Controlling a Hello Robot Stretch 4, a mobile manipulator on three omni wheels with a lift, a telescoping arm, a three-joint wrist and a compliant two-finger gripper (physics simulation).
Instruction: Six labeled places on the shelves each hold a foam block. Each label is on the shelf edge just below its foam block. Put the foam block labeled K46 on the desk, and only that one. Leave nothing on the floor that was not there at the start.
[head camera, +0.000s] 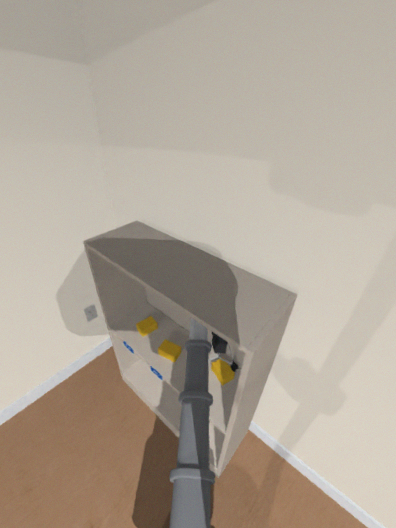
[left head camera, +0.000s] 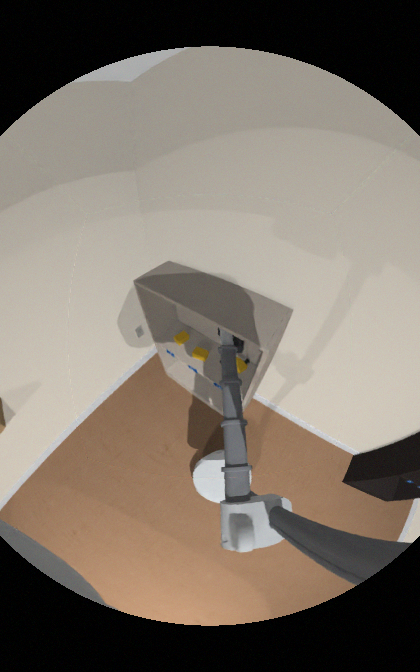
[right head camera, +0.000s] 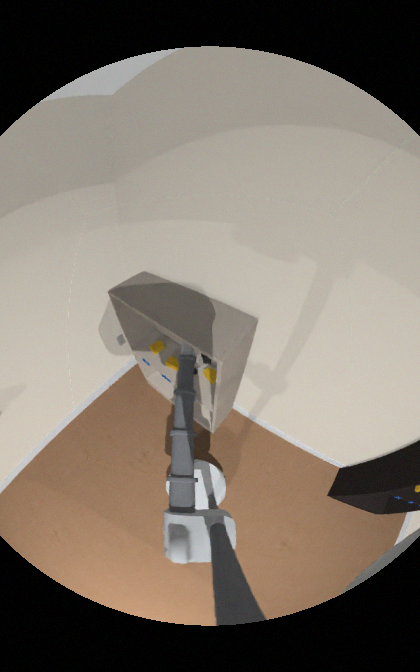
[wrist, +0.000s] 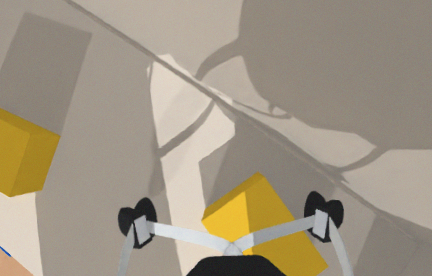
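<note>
A grey shelf unit (head camera: 165, 265) (left head camera: 210, 290) (right head camera: 165, 305) holds several yellow foam blocks on one shelf. The left block (head camera: 147, 326) (left head camera: 181, 338) (right head camera: 157, 346) and the middle block (head camera: 170, 351) (left head camera: 200, 354) (right head camera: 173, 363) stand apart from the right block (head camera: 223, 371) (left head camera: 241, 365) (right head camera: 210, 375) (wrist: 265, 210). Blue labels (head camera: 156, 372) (left head camera: 193, 369) (right head camera: 166, 378) on the shelf edge are too small to read, so K46 cannot be picked out. My gripper (wrist: 229, 212) is open above the right block, its fingers on either side of it, holding nothing. The desk cannot be made out.
The arm (head camera: 195, 420) (left head camera: 235, 440) (right head camera: 183, 450) reaches into the unit under its top board. The unit's right side panel (head camera: 260, 380) is close to the gripper. A dark shelf unit (left head camera: 380, 465) (right head camera: 365, 480) stands at the right. Walls meet behind the grey unit.
</note>
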